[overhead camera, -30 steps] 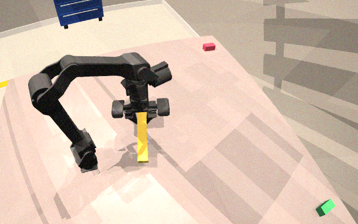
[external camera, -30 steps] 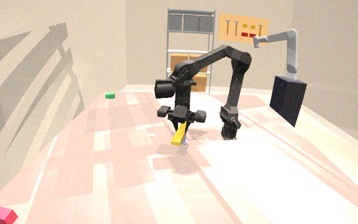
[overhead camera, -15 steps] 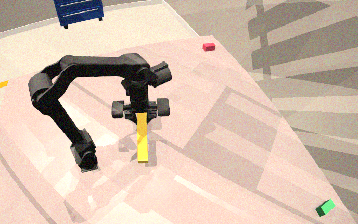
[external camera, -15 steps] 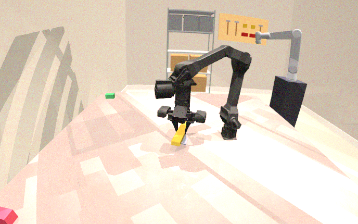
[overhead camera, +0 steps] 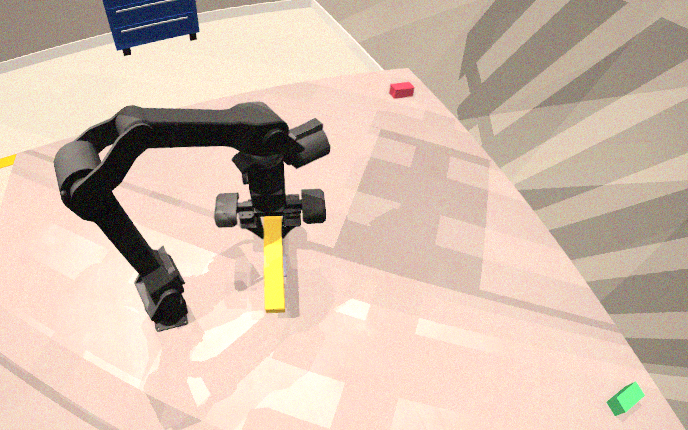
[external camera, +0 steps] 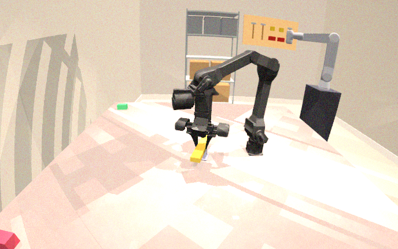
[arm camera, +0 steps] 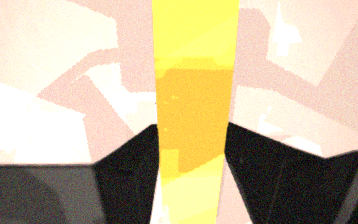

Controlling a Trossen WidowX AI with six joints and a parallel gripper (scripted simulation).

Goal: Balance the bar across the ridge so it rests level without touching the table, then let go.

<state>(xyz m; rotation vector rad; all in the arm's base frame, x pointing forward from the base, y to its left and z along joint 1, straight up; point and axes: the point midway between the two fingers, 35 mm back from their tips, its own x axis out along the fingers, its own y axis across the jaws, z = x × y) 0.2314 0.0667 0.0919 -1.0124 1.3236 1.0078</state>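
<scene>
Right now my gripper tip is 3 cm to the left of the yellow bar and 1 cm past it. From my gripper tip the other things lie so: green block (57 cm to the right, 51 cm ahead, 4 cm below); then red block (51 cm ahead, 43 cm to the left, 4 cm below).
</scene>
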